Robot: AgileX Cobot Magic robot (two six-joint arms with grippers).
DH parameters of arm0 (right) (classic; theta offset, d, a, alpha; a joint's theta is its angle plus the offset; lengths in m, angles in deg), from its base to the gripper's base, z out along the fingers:
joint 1: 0 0.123 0 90
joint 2: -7.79 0 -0.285 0
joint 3: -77.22 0 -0.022 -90
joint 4: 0 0.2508 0 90
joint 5: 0 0 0.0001 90
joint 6: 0 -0.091 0 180
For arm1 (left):
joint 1: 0 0.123 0 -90
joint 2: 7.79 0 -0.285 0
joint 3: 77.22 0 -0.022 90
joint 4: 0 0.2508 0 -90
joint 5: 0 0 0.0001 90
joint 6: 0 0.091 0 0
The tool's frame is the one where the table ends.
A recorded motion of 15 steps. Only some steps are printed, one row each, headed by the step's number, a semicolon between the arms.
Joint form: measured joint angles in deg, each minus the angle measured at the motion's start. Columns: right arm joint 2, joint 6, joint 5, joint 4, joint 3, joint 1; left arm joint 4, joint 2, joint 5, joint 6, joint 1, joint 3.
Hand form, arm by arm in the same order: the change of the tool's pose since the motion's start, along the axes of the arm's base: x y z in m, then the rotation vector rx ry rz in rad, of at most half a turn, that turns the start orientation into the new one. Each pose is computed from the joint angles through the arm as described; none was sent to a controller.
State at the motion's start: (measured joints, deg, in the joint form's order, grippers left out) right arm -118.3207 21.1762 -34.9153 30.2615 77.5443 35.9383; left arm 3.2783 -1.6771 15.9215 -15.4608 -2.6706 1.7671
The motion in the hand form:
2: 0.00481 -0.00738 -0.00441 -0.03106 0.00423 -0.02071; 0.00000 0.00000 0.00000 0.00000 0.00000 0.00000
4: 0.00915 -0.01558 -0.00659 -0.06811 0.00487 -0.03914; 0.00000 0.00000 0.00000 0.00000 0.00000 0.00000
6: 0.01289 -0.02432 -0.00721 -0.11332 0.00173 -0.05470; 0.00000 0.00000 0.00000 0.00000 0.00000 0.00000
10: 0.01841 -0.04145 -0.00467 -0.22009 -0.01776 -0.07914; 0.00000 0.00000 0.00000 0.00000 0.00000 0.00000
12: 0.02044 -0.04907 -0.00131 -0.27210 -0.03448 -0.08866; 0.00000 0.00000 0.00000 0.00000 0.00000 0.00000
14: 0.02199 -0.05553 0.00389 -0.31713 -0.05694 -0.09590; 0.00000 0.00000 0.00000 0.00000 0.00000 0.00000
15: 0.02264 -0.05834 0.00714 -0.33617 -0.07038 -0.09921; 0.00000 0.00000 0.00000 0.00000 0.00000 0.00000
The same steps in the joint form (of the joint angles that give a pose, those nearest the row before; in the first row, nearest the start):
2: -0.47 -2.14 -0.20 -2.66 0.01 -0.93; 0.00 0.00 0.00 0.00 0.00 0.00
4: -0.60 -4.75 -0.73 -6.10 0.04 -1.85; 0.00 0.00 0.00 0.00 0.00 0.00
6: -0.49 -7.82 -1.55 -10.37 0.06 -2.68; 0.00 0.00 0.00 0.00 0.00 0.00
10: 0.26 -14.65 -3.79 -20.36 0.09 -3.90; 0.00 0.00 0.00 0.00 0.00 0.00
12: 0.86 -17.76 -4.99 -25.21 0.10 -4.31; 0.00 0.00 0.00 0.00 0.00 0.00
14: 1.68 -20.38 -6.07 -29.57 0.11 -4.58; 0.00 0.00 0.00 0.00 0.00 0.00
15: 2.17 -21.52 -6.52 -31.54 0.11 -4.67; 0.00 0.00 0.00 0.00 0.00 0.00

